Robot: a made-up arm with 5 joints. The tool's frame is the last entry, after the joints. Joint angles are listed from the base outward. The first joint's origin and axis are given. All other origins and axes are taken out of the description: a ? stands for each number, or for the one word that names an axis. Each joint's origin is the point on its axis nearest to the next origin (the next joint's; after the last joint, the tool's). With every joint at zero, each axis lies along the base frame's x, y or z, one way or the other. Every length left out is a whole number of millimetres.
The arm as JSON. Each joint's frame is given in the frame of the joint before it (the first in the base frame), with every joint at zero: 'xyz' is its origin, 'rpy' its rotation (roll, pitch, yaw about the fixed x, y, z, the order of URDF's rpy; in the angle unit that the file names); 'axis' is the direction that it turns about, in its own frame. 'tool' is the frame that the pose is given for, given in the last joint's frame.
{
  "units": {
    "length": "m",
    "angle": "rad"
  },
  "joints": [
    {
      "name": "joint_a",
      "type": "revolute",
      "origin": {
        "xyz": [
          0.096,
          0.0,
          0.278
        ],
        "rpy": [
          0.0,
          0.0,
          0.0
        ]
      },
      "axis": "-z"
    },
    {
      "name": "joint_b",
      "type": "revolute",
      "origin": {
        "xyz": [
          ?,
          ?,
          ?
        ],
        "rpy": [
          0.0,
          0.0,
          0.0
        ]
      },
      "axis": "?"
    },
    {
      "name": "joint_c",
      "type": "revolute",
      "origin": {
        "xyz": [
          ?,
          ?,
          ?
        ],
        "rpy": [
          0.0,
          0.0,
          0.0
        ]
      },
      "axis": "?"
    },
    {
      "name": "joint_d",
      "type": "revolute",
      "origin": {
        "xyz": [
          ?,
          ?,
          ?
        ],
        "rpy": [
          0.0,
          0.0,
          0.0
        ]
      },
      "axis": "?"
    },
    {
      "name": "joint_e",
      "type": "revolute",
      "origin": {
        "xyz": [
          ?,
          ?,
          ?
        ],
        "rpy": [
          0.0,
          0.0,
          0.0
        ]
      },
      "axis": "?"
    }
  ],
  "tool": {
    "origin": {
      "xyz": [
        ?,
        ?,
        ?
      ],
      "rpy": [
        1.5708,
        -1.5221,
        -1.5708
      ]
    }
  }
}
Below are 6 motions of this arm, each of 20 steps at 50 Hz.
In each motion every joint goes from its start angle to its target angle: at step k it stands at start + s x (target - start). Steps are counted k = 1, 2, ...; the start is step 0. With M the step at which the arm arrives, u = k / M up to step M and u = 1 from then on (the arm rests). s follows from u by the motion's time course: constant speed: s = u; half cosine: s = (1 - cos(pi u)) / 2; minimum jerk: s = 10 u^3 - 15 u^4 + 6 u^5.
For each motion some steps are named. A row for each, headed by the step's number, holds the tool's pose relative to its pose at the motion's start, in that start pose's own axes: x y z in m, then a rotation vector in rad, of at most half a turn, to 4 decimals.
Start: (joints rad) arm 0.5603 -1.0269 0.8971 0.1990 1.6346
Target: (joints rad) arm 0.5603 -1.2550 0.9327 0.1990 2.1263
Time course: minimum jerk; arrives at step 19
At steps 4, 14, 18, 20:
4: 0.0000 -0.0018 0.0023 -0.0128 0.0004 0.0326
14: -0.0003 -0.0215 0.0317 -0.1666 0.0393 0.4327
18: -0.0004 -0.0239 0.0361 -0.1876 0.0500 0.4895
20: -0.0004 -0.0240 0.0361 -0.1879 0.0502 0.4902

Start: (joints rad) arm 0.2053 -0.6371 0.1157 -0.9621 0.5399
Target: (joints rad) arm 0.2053 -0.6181 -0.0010 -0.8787 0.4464
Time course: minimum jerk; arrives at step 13
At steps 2, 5, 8, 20:
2: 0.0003 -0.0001 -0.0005 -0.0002 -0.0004 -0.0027
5: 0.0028 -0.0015 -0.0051 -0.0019 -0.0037 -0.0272
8: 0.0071 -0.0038 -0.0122 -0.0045 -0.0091 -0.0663
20: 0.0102 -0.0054 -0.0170 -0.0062 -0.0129 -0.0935

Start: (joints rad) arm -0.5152 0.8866 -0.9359 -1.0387 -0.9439
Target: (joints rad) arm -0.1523 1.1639 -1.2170 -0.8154 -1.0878
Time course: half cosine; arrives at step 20
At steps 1, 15, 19, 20:
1: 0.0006 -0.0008 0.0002 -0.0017 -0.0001 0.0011
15: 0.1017 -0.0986 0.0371 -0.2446 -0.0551 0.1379
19: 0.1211 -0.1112 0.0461 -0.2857 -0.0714 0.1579
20: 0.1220 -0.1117 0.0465 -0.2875 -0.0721 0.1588

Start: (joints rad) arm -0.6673 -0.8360 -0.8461 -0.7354 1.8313
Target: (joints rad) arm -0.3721 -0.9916 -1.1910 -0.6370 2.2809
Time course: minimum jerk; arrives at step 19
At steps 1, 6, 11, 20:
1: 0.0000 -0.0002 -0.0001 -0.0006 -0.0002 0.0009
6: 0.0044 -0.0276 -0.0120 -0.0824 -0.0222 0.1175
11: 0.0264 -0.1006 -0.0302 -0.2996 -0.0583 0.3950
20: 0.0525 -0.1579 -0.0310 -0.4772 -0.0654 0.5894

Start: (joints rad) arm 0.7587 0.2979 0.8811 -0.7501 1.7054
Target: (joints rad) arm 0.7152 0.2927 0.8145 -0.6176 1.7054
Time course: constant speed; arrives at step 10
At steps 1, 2, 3, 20:
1: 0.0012 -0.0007 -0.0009 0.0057 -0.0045 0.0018
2: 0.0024 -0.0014 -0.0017 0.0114 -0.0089 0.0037
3: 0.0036 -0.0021 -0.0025 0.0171 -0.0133 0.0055
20: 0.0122 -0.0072 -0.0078 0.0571 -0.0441 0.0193

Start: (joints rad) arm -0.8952 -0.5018 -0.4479 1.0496 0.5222
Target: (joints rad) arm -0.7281 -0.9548 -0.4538 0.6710 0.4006
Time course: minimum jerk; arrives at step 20
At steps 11, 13, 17, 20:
11: 0.0321 -0.0269 0.1026 -0.3000 -0.4077 -0.0558
13: 0.0378 -0.0282 0.1356 -0.3804 -0.5298 -0.0613
17: 0.0422 -0.0254 0.1767 -0.4734 -0.6804 -0.0609
20: 0.0426 -0.0247 0.1820 -0.4848 -0.6998 -0.0602

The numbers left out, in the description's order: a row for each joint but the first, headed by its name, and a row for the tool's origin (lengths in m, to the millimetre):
joint_b: xyz 0.031 0.007 0.0, axis +y
joint_c: xyz 0.04 0.0 0.16, axis +y
joint_d: xyz 0.208 0.0 0.008, axis +y
joint_e: xyz 0.089 0.0 0.0, axis -x
tool: xyz 0.0 0.0 0.0

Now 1 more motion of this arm.
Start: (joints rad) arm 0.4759 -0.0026 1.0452 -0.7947 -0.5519
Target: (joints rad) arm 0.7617 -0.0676 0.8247 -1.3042 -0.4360
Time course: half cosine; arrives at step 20
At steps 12, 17, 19, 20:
12: 0.0916 -0.0032 -0.0014 0.1168 -0.5399 0.0762
17: 0.1300 -0.0061 0.0100 0.1534 -0.7815 0.1390
19: 0.1361 -0.0066 0.0125 0.1587 -0.8216 0.1511
20: 0.1368 -0.0067 0.0129 0.1594 -0.8267 0.1527

